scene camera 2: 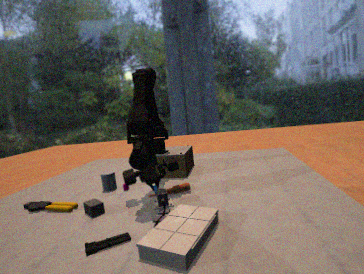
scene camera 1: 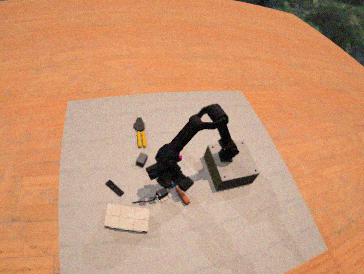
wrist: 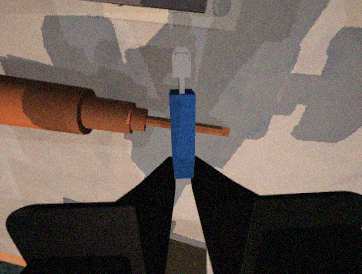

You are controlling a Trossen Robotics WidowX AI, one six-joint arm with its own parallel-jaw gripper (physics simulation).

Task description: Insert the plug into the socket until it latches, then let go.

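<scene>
The plug has a blue body and a pale grey tip. My gripper is shut on the rear of its blue body. The tip points up the wrist view, towards the socket. The socket is a small dark box on a pale base plate, with a dark cable behind it. It is cut off by the wrist view's top edge. In that view the tip shows apart from the socket's near edge; the height between them is hard to tell.
An orange screwdriver lies beside the socket, its shaft below the plug. A tiled block, black bar, grey block, yellow-handled pliers and grey cylinder stand or lie around.
</scene>
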